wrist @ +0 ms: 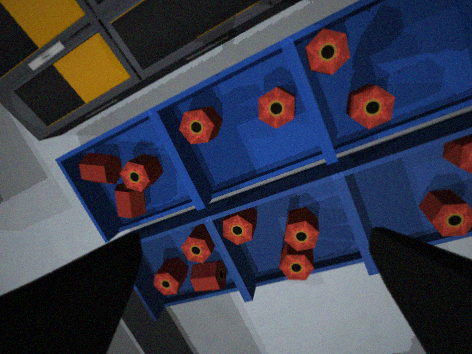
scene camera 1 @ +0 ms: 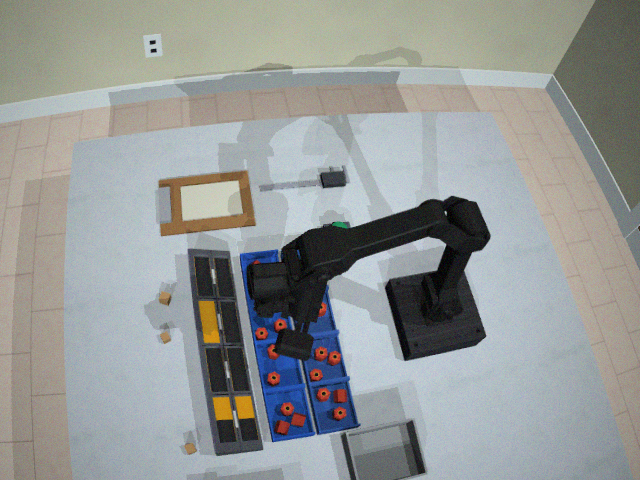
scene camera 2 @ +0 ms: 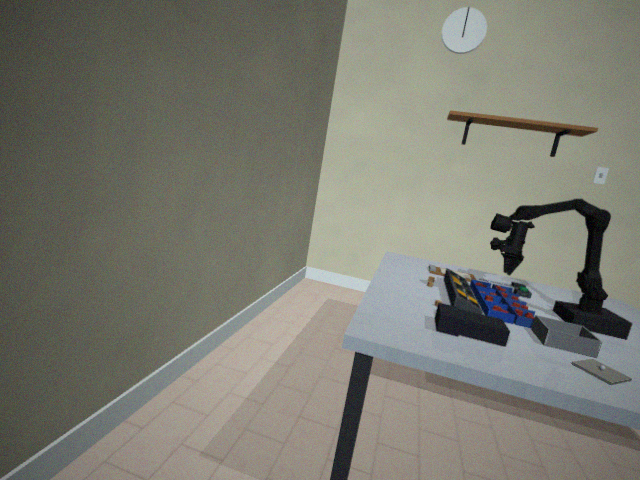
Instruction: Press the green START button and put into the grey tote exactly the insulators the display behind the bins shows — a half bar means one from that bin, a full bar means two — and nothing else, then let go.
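Observation:
My gripper point(scene camera 1: 294, 345) point(scene camera 2: 510, 271) point(wrist: 256, 241) is open and empty, high above the blue bins point(scene camera 1: 293, 437) point(scene camera 2: 523, 321) point(wrist: 307, 100). Red hexagonal insulators point(scene camera 1: 273, 378) point(wrist: 276, 107) stand or lie in the bins; the arm hides some in scene camera 1. The display point(scene camera 1: 237, 448) point(scene camera 2: 465, 299) shows two half bars in the row nearest the tote end, and one full bar two rows farther, in the column away from the bins; its other cells are dark. No insulator shows in the visible part of the grey tote point(scene camera 1: 419, 448) point(scene camera 2: 571, 343). The green START button point(scene camera 1: 339, 225) point(scene camera 2: 523, 289) is partly behind the arm.
A wood-framed board point(scene camera 1: 248, 198) and a dark device point(scene camera 1: 333, 178) lie beyond the bins. Small tan blocks point(scene camera 1: 164, 298) point(scene camera 1: 190, 448) lie behind the display. A long black box point(scene camera 2: 473, 325) stands by the display's end. A flat plate with a knob point(scene camera 2: 602, 370) lies near the tote.

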